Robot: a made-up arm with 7 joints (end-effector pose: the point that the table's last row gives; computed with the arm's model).
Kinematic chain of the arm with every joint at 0, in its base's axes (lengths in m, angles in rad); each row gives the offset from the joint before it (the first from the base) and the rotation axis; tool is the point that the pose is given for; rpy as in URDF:
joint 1: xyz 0 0 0.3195 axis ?
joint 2: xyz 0 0 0 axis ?
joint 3: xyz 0 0 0.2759 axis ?
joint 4: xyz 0.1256 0 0 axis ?
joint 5: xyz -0.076 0 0.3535 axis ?
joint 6: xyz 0 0 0 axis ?
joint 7: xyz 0.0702 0 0 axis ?
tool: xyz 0 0 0 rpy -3.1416 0 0
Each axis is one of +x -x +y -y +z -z.
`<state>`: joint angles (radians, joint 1 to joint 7).
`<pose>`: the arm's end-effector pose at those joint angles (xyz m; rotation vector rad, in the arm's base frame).
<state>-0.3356 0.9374 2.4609 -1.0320 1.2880 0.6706 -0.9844</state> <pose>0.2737 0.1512 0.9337 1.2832 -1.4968 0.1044</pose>
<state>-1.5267 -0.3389 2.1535 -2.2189 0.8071 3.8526 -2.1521</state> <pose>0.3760 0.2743 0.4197 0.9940 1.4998 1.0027</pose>
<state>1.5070 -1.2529 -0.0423 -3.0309 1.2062 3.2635 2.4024</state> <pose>0.0846 0.1294 0.5499 -0.8460 1.7540 1.3251</pose>
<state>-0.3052 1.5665 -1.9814 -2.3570 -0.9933 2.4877 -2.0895</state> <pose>-0.0712 -0.4593 0.4689 -1.0302 -0.3974 1.8596</pose>
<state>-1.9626 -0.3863 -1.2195 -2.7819 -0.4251 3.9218 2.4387</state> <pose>-0.3381 0.0147 0.4032 -2.0866 -1.0716 1.9189</pose>
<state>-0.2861 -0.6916 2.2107 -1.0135 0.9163 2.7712 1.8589</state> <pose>-0.3950 0.4712 0.6417 -1.9373 0.0064 0.9300</pose>
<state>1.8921 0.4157 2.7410 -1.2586 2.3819 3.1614 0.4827</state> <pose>-0.1468 -0.2592 0.8535 0.7735 0.6792 -1.6874</pose>
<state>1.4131 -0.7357 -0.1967 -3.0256 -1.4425 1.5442 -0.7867</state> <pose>0.0929 0.2615 0.3828 0.3964 1.7429 -0.2711</pose>
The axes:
joint 1: +z
joint 2: +y
joint 3: +z
joint 4: -y
joint 5: +z
joint 6: -y
joint 7: -z

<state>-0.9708 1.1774 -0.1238 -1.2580 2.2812 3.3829 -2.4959</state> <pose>0.2191 -0.5065 0.0825 2.3415 -1.0424 0.3799</pose>
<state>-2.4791 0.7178 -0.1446 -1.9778 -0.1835 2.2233 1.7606</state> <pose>-0.4819 -0.2855 0.1294 -1.5646 -2.6006 -0.8025</pose>
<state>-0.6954 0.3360 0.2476 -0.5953 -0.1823 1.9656 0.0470</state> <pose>0.4109 -0.2488 0.8736 2.3779 -0.7110 1.3562</pose>
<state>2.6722 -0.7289 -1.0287 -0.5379 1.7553 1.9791 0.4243</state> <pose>0.4330 0.0641 0.9003 0.0184 -0.5636 0.8189</pose>
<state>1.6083 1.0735 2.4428 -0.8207 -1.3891 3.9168 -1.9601</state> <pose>-0.1623 0.3525 0.8030 -0.3547 -0.0367 -2.2291</pose>
